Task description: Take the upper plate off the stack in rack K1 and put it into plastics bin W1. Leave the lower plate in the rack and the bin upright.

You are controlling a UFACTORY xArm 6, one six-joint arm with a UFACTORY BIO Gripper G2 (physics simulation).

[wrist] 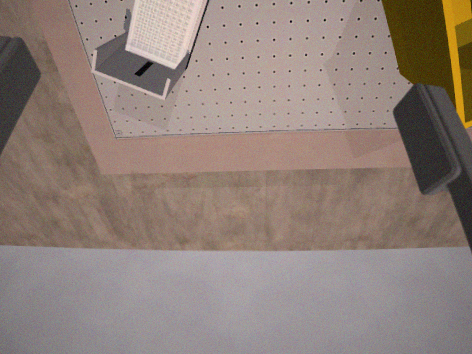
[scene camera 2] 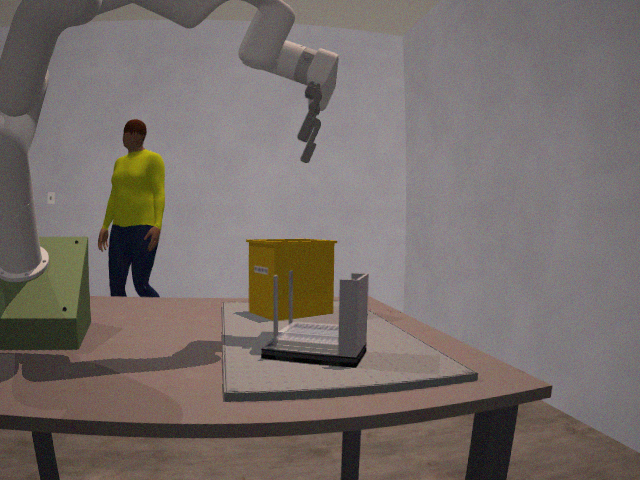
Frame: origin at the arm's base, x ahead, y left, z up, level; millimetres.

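Seen in the pictures: hand at its tool point: (wrist: 228, 114) (scene camera 2: 307, 141); arm's base at its link origin: (scene camera 2: 21, 263).
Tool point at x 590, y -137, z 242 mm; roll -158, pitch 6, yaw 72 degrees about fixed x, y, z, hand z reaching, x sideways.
Pixels of each thing's top centre, then the offset from my tool point to it. Level surfaces: height alone.
- Rack K1 at its top centre: (wrist: 141, 22) (scene camera 2: 316, 274) 113 mm right, 16 mm back, 237 mm down
- upper plate at its top centre: (wrist: 162, 18) (scene camera 2: 321, 329) 119 mm right, 7 mm back, 329 mm down
- Plastics bin W1 at its top centre: (scene camera 2: 291, 240) 256 mm left, 38 mm ahead, 196 mm down
- perforated board at its surface level: 376 mm down
- brown table at its surface level: 389 mm down
Rack K1 (scene camera 2: 353, 315) (wrist: 120, 65) stands on the perforated board, with a black base, a tall grey end panel and thin posts. The stack of pale, gridded plates lies flat in it; the upper plate (scene camera 2: 312, 327) (wrist: 162, 32) shows its top in the wrist view, cut off by the upper edge. The lower plate is hard to tell apart from it. Plastics bin W1 (scene camera 2: 305, 279) (wrist: 417, 40), yellow, stands upright behind the rack in the scene view and shows partly at the wrist view's upper right. My gripper (scene camera 2: 306, 145) (wrist: 220, 117) is open and empty, high above rack and bin.
The perforated board (scene camera 2: 258, 382) (wrist: 270, 75) lies on the brown table (scene camera 2: 155, 403) (wrist: 225, 152). A green block (scene camera 2: 46, 289) under the arm's base stands at the left. A person (scene camera 2: 136, 191) in a yellow top stands behind the table. A wall rises at the right.
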